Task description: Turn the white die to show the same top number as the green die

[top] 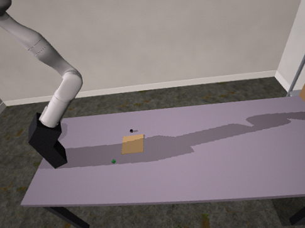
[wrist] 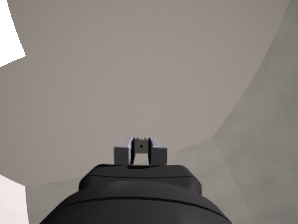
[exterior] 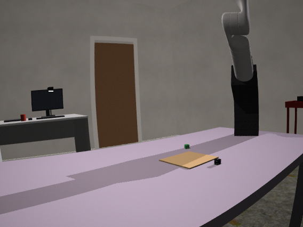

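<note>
My gripper is now 40 cm short of the tan mat, 51 cm to the right of it and 131 cm above it. The rest, counted from my hand: green die: 34 cm ahead, 36 cm to the left, 130 cm below; black die: 36 cm ahead, 61 cm to the left, 130 cm below; white die: 1 cm to the right, 1 cm above.
</note>
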